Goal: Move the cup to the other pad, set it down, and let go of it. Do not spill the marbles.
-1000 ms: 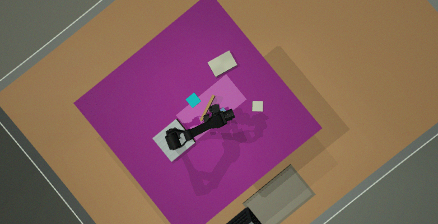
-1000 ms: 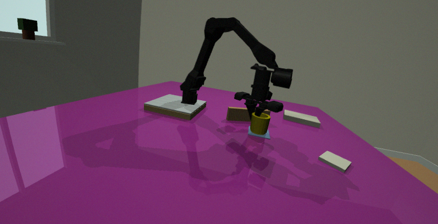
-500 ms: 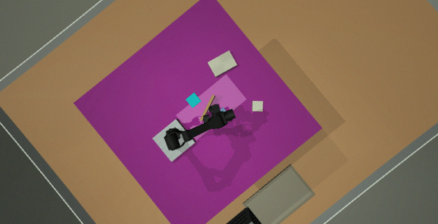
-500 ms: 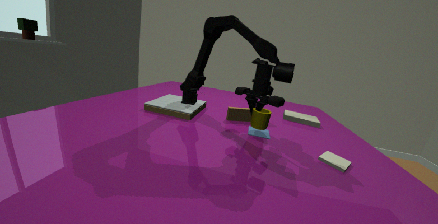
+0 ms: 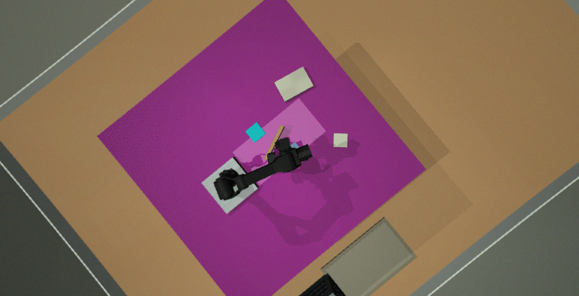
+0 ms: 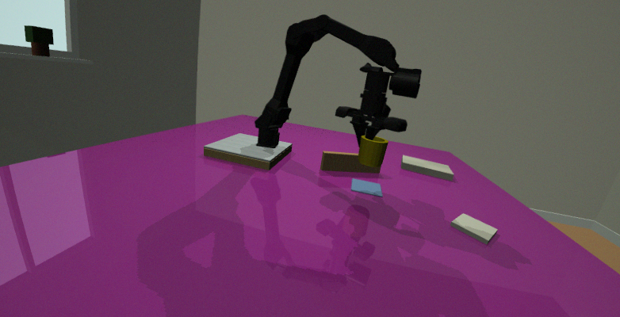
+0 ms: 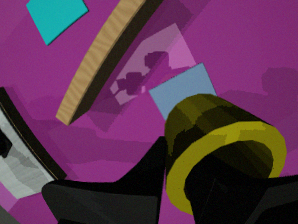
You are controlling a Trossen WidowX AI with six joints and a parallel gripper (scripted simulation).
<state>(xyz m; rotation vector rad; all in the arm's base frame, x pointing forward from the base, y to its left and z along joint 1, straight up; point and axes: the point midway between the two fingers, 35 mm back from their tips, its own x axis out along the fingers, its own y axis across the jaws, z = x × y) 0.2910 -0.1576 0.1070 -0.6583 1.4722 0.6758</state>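
Now: gripper tip 3 cm past the cyan pad, 21 cm to the right of it and 11 cm above it. Round my gripper tip: light-blue pad (3 cm ahead, 2 cm to the right, 11 cm below); then yellow cup (2 cm ahead, 2 cm to the right); then wooden plank (10 cm to the left, 8 cm below).
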